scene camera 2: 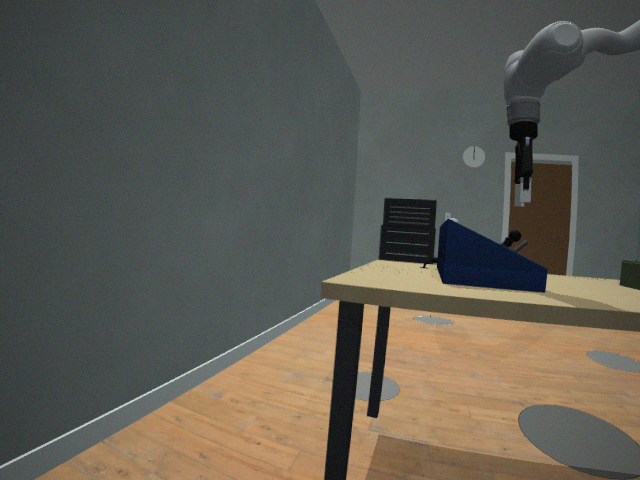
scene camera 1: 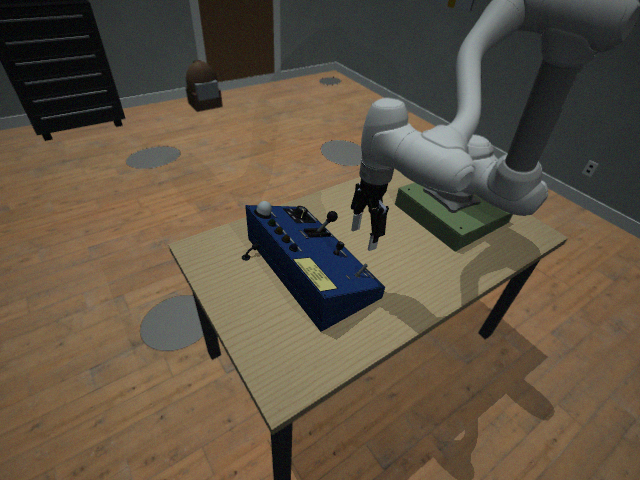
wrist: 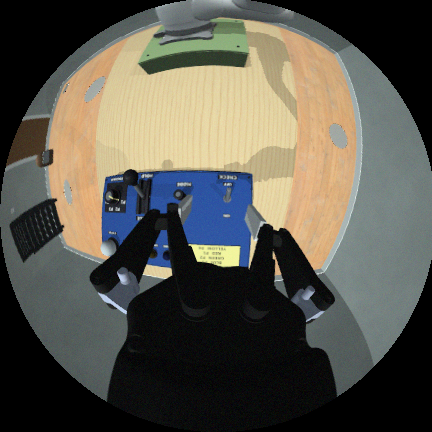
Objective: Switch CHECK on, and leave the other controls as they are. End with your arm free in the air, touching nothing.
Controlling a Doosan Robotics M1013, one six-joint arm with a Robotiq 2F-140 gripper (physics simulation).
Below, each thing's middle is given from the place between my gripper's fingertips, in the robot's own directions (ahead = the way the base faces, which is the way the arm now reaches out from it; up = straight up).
Scene:
The blue control box (scene camera 2: 465, 257) is 110 mm ahead of my hand, 150 mm to the right of it and 130 mm below it.

